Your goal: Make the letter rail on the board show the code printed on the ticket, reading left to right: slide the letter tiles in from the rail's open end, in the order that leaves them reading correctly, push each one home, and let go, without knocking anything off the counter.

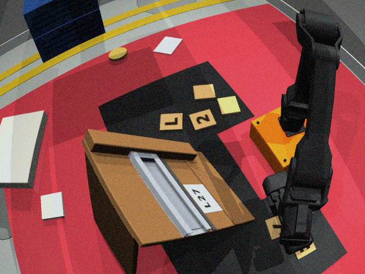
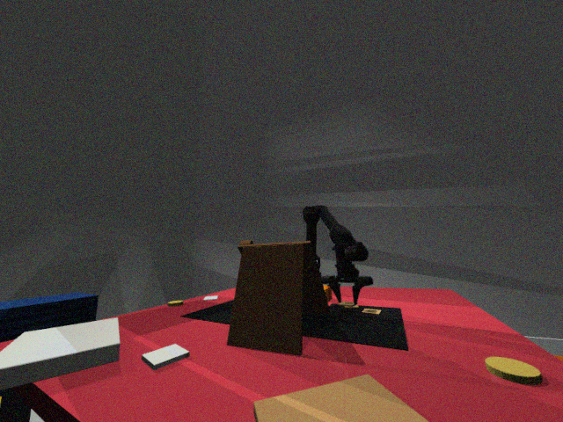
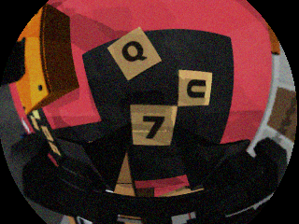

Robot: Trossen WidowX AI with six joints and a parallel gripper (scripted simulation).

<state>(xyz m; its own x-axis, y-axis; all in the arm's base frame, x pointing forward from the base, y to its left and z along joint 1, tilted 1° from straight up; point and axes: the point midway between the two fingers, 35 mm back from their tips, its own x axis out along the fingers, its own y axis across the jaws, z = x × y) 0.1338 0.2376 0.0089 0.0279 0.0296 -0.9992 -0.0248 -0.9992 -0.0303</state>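
Now: the white ticket 16 cm ahead of my gripper tip, 11 cm to the right of it and 7 cm above it. Round my gripper tip: small white block: 55 cm ahead, 23 cm to the right, 3 cm below; then 7 tile: right at my gripper tip; then black mat: 20 cm to the right, 7 cm ahead, 3 cm below.
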